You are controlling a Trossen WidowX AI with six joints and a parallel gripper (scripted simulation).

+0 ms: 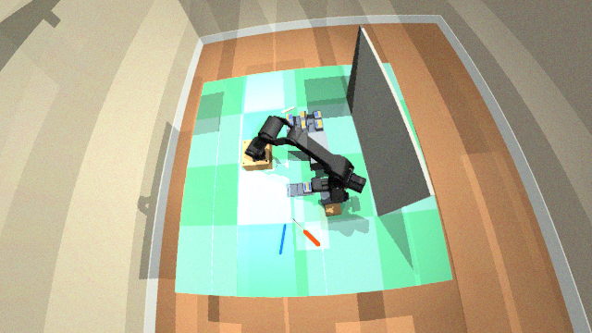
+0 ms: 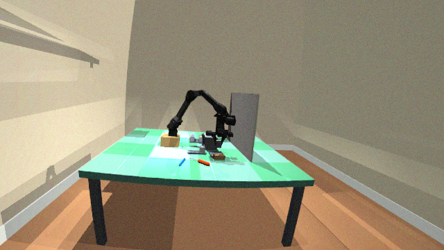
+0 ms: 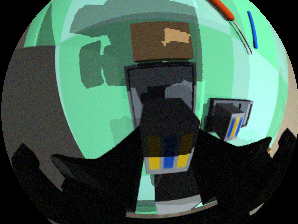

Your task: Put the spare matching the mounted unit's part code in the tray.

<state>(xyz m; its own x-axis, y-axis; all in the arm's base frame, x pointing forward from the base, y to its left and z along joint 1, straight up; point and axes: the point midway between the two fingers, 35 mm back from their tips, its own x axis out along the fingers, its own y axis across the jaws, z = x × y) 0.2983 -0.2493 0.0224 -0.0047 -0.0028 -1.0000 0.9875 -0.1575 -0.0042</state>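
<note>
My gripper tip is now 6 cm above the tray, 1 cm to the right of it and 1 cm past it. Round my gripper tip: orange block: 9 cm to the right, 5 cm below, 2 cm behind; then dark spare: 2 cm above; then grey mounted unit: 21 cm to the left, 2 cm below, 1 cm behind.
</note>
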